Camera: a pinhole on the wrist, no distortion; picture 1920 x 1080 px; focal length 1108.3 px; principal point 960.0 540.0 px. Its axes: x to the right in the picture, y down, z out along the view. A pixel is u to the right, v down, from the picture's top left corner.
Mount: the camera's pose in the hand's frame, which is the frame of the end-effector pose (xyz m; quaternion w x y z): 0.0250 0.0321 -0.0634 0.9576 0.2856 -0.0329 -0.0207
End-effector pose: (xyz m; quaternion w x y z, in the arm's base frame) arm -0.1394 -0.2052 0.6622 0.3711 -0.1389 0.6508 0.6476
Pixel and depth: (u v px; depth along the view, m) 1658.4 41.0 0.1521
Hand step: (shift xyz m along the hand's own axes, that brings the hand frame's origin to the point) 0.1077 -0.1137 0.0309
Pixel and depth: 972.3 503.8 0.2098
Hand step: 0.0115 -0.0882 0.1081
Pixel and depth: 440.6 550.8 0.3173
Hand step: -0.1469 -0.1297 0.1955
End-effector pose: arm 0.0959 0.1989 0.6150 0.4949 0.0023 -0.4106 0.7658
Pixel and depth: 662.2 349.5 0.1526
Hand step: -0.0278 -0.0707 0.0475
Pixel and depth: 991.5 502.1 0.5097
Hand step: 0.0009 -0.2614 0.3532
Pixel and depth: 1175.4 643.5 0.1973
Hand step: 0.0489 -0.0624 0.1134
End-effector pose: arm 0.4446 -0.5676 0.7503 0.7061 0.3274 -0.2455 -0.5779
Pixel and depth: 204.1 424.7 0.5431
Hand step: -0.3861 -0.2898 0.3400
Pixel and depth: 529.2 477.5 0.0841
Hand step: -0.0140 -0.0158 0.0025
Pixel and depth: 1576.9 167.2 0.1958
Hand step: 0.1176 -0.1362 0.0695
